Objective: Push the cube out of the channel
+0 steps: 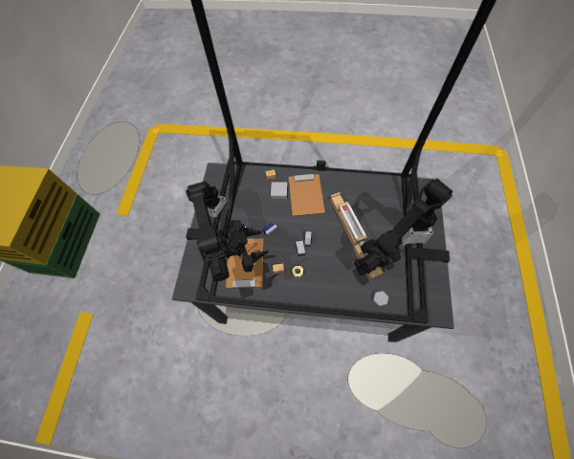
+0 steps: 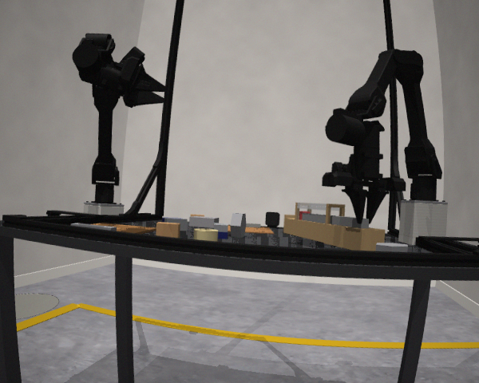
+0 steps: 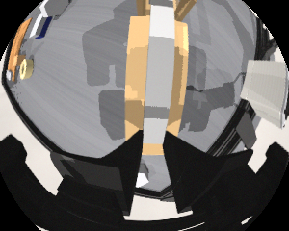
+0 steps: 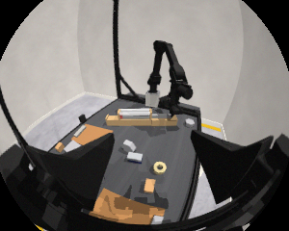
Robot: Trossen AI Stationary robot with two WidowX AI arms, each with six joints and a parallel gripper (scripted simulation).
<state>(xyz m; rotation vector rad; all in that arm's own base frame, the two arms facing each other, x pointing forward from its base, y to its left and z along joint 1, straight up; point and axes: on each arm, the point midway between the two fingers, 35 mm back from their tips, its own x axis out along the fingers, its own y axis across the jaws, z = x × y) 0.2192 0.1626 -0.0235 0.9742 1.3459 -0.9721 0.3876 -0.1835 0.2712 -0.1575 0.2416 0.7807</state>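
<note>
Now: the wooden bridge 190 mm behind my left hand, 110 mm to the right of it and 30 mm below it.
</note>
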